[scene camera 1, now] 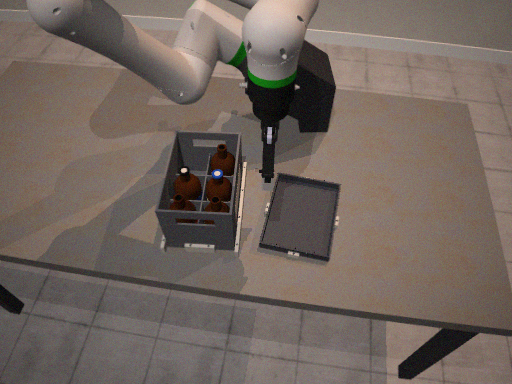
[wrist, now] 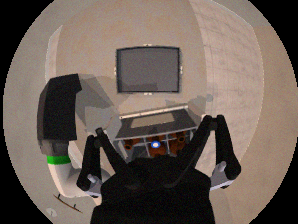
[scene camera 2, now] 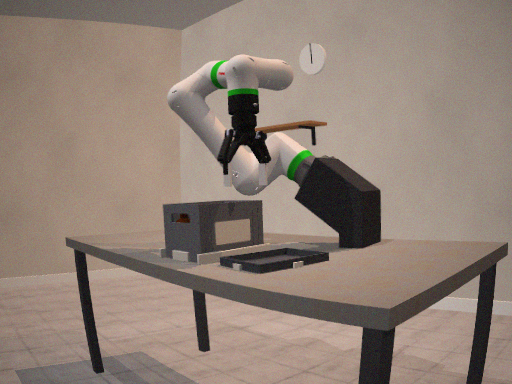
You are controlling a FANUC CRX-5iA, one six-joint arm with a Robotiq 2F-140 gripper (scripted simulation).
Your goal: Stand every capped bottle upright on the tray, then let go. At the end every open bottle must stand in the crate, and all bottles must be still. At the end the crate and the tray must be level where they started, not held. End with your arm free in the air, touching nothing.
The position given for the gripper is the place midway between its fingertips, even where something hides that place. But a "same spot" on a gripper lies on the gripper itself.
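Scene:
You'd see a dark tray in scene camera 1, in the wrist view and in scene camera 2 (245, 260). On that tray (wrist: 139, 69) and (scene camera 1: 303, 206) are the same spot. The gripper is visible in scene camera 1 (268, 165), and it's there in the wrist view and scene camera 2 too. For the gripper (scene camera 2: 228, 149) and (wrist: 221, 128) are one and the same spot.

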